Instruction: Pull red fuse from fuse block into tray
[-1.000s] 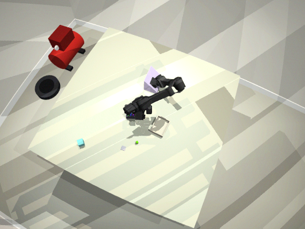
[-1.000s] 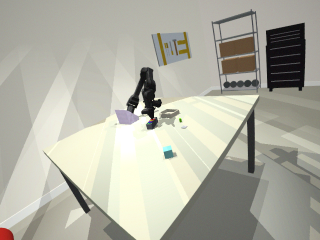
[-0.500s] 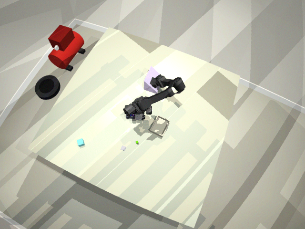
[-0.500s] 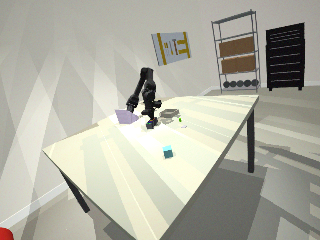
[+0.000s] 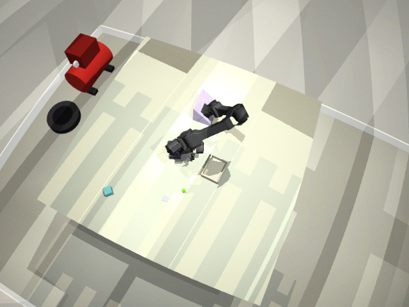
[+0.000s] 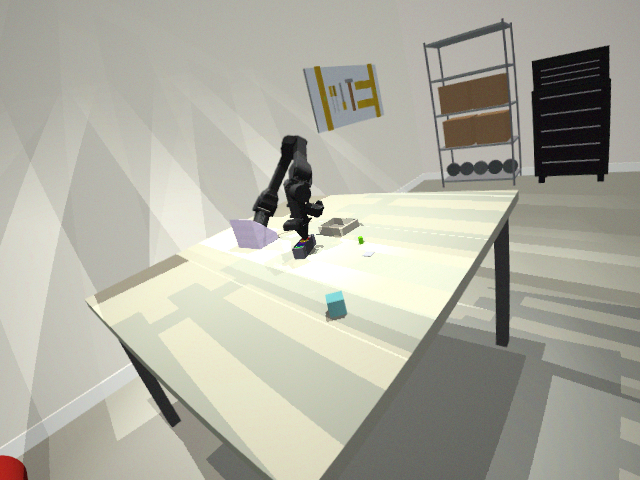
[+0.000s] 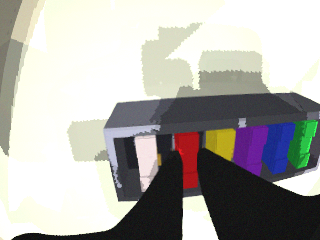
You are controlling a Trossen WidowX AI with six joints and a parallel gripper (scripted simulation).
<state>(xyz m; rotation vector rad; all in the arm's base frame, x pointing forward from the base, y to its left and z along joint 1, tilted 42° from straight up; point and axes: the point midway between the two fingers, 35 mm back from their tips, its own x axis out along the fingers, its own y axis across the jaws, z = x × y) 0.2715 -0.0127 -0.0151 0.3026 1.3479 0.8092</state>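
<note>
My gripper tip is 20 mm to the left of the yellow fuse, 10 mm short of it and 10 mm above it. Also, from my gripper tip: purple fuse (30 mm to the right, 10 mm below, 10 mm ahead); then red fuse (10 mm below); then white fuse (20 mm to the left, 10 mm below, 10 mm behind).
</note>
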